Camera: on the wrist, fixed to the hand. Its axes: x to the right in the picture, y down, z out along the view.
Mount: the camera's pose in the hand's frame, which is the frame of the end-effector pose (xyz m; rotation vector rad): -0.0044 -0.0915 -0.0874 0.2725 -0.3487 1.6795
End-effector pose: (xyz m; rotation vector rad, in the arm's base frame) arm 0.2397 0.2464 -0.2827 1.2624 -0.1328 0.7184
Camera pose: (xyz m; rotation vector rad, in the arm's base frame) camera 0.2623 0.3123 -0.3884 1.3345 -1.5414 1.9453
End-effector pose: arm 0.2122 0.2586 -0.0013 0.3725 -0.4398 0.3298
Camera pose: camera 0.2742 0.2133 -0.1020 0.2409 -0.9950 1.9909
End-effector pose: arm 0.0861 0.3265 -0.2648 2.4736 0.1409 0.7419
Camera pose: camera 0.0405 0.4442 -0.2547 -2.0586 1.9017 -0.6784
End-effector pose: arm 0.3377 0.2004 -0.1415 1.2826 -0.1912 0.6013
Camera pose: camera 0.3648 0.2666 -0.2460 1.2517 -1.6024 1.8331
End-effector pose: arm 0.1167 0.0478 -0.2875 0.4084 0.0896 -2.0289
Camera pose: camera 0.0605 0.1158 -0.3783 0.1409 -0.5725 -0.4054
